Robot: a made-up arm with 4 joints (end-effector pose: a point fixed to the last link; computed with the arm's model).
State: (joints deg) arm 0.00 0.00 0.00 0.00
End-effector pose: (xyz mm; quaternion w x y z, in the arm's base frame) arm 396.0 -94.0 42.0 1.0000 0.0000 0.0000 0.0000
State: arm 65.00 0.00 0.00 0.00
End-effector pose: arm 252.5 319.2 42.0 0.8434 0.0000 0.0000 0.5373
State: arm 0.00 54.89 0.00 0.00
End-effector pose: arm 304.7 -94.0 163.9 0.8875 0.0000 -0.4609 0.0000
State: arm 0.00 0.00 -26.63 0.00
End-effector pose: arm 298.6 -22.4 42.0 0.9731 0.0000 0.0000 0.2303
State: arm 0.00 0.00 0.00 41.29
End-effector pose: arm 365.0 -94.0 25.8 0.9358 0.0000 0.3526 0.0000
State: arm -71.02 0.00 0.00 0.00
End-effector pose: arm 39.9 -405.0 42.0 0.8140 0.0000 0.0000 -0.5808
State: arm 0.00 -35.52 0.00 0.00
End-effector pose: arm 381.4 -94.0 -57.7 0.9523 0.0000 0.3050 0.0000
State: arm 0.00 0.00 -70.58 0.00
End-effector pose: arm 102.2 -18.9 42.0 0.8162 0.0000 0.0000 0.5777
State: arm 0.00 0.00 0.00 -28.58
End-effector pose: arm 407.3 -94.0 63.7 0.9691 0.0000 -0.2468 0.0000
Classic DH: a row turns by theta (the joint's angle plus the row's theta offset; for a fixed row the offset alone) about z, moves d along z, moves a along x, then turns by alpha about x. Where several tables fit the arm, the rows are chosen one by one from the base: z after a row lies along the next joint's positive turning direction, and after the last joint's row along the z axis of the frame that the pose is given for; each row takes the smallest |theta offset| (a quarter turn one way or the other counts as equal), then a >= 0, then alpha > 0; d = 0 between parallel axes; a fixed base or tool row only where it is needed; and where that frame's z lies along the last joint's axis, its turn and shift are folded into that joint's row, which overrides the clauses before.
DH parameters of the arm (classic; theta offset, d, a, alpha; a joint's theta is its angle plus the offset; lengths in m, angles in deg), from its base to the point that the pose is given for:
joint 1: 0 0.015 0.233 90
joint 2: 0 0.264 -0.037 90
joint 3: 0 -0.06 0.163 90
joint 4: 0 0.17 0.037 90
tool (fixed): 0 -0.033 0 0

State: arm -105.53 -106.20 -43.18 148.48
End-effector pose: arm -144.9 -290.4 63.1 0.0680 -0.5083 -0.5530 -0.6567
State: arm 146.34 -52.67 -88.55 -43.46
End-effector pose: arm -106.7 127.8 212.6 0.2399 -0.0953 -0.5137 -0.8182
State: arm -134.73 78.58 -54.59 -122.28
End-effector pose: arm -96.7 -60.6 -38.3 0.3309 -0.7410 -0.4939 0.3123
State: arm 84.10 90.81 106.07 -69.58
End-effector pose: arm 522.4 95.7 82.9 0.6020 0.5062 -0.3414 -0.5146
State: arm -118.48 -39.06 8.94 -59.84
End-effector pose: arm -319.8 -319.6 -50.6 0.4580 -0.1848 -0.0411 -0.8686
